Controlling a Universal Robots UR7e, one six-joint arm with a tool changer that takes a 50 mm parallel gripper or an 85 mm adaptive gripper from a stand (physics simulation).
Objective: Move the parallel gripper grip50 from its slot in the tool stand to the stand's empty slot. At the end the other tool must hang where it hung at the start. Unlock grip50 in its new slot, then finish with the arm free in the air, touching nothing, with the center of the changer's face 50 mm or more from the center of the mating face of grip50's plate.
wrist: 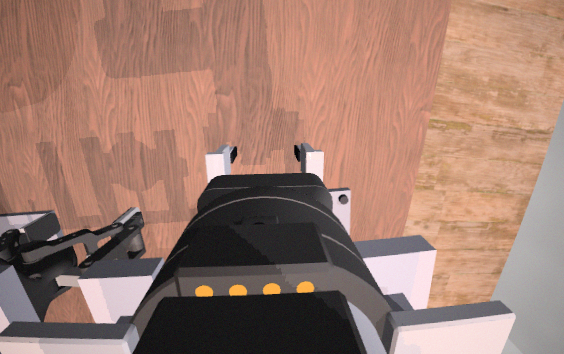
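Places are measured from the arm's base along level axes (x ahead, y left, z up), in millimetres.
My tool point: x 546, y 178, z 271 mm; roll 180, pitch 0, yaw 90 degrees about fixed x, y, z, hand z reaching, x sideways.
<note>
Behind a point stands the place of what it marks.
The parallel gripper grip50 (265, 152) is on the arm's changer, its dark round body in the lower middle of the wrist view. Its two pale fingers with black pads stand apart with wood showing between them, so it is open and empty. Pale blocks of the tool stand (450, 332) @(x 529, y 222, z 258 mm) show on both sides of its body. The body and changer hide the space between these blocks, so I cannot tell whether the plate rests in the slot. The other tool, a black adaptive gripper (130, 240), hangs in the stand at the lower left.
A pale plate with a dark round knob (343, 199) @(x 621, y 286, z -43 mm) shows just right of grip50's body. The reddish wooden table top (350, 100) @(x 482, y 294, z -63 mm) ends at an edge on the right, with lighter wood planks (480, 150) beyond. Shadows lie across the table at the left and centre.
</note>
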